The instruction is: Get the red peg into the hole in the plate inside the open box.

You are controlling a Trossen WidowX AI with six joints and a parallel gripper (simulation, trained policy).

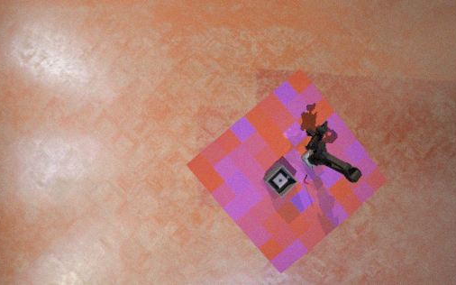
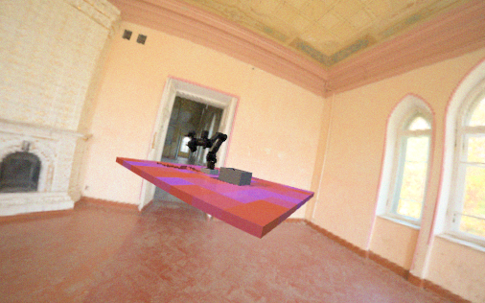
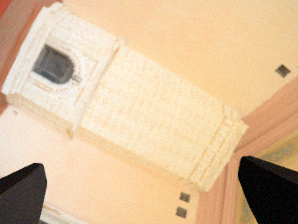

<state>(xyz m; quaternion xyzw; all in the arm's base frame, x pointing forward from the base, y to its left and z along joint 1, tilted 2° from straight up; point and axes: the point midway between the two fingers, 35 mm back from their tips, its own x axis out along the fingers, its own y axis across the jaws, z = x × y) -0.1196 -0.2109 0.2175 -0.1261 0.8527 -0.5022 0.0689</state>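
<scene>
My gripper tip is 350 mm to the right of the red peg, 320 mm short of it and 210 mm above it. Round my gripper tip: grey box: 480 mm ahead, 220 mm below, 180 mm to the left; plate: 480 mm ahead, 210 mm below, 180 mm to the left.
</scene>
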